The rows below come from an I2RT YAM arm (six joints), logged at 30 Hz.
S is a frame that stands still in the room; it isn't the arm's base.
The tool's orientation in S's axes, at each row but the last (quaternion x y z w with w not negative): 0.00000 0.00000 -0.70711 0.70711; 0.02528 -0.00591 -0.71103 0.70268; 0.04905 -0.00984 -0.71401 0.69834; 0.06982 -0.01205 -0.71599 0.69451; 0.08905 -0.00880 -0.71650 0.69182; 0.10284 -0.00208 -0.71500 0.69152; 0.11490 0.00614 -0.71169 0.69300; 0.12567 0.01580 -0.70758 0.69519
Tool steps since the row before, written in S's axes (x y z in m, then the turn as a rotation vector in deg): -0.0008 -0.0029 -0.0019 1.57 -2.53 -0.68; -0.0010 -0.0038 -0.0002 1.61 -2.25 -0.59; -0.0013 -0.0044 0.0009 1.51 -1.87 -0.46; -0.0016 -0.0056 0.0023 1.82 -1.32 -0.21; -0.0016 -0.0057 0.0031 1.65 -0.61 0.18; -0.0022 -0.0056 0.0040 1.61 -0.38 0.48; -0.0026 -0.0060 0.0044 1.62 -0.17 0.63; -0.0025 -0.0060 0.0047 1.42 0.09 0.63
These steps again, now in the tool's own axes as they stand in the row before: 0.0029 -0.0008 -0.0019 2.53 1.57 -0.68; 0.0038 -0.0010 -0.0001 2.25 1.61 -0.60; 0.0044 -0.0011 0.0012 1.86 1.51 -0.48; 0.0054 -0.0011 0.0029 1.29 1.83 -0.32; 0.0053 -0.0009 0.0039 0.54 1.68 0.01; 0.0050 -0.0013 0.0050 0.27 1.68 0.28; 0.0052 -0.0017 0.0057 0.04 1.70 0.39; 0.0049 -0.0016 0.0061 -0.22 1.50 0.37
